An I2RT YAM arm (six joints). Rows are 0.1 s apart.
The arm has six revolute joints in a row. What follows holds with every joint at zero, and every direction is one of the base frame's. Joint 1 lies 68 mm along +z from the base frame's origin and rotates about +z. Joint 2 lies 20 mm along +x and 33.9 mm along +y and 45.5 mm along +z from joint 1 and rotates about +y. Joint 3 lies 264 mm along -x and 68.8 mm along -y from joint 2 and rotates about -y. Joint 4 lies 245 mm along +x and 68.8 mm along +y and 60 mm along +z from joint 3 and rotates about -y. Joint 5 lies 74 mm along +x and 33.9 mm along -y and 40.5 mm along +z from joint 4 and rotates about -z. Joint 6 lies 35.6 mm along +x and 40.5 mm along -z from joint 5 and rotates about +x. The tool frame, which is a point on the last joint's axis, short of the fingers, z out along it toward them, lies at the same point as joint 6; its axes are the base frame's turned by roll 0, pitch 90 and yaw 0 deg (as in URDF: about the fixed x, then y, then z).
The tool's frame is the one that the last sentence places.
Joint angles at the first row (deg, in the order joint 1, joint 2, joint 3, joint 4, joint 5, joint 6):
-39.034, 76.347, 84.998, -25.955, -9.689, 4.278
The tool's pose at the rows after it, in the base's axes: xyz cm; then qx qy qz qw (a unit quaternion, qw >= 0):
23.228 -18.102 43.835 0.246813 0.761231 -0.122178 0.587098
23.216 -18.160 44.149 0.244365 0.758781 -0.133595 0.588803
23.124 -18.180 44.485 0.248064 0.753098 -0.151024 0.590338
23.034 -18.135 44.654 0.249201 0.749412 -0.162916 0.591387
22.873 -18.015 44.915 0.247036 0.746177 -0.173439 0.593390
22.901 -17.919 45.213 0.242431 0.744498 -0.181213 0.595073
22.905 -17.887 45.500 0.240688 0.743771 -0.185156 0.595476
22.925 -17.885 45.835 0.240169 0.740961 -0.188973 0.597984
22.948 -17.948 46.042 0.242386 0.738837 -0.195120 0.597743
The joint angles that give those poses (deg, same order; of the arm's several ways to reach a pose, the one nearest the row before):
-39.002, 76.392, 85.812, -25.931, -8.906, 3.581
-39.003, 76.540, 86.417, -25.757, -8.053, 2.785
-38.913, 76.463, 86.804, -25.343, -6.118, 2.245
-38.802, 76.241, 86.780, -24.918, -4.851, 1.750
-38.711, 75.882, 86.843, -24.622, -3.985, 1.058
-38.457, 75.933, 87.361, -24.520, -3.393, 0.312
-38.364, 76.110, 88.104, -24.854, -3.081, -0.044
-38.294, 76.325, 88.860, -24.871, -2.733, -0.176
-38.272, 76.575, 89.449, -24.960, -1.986, -0.341

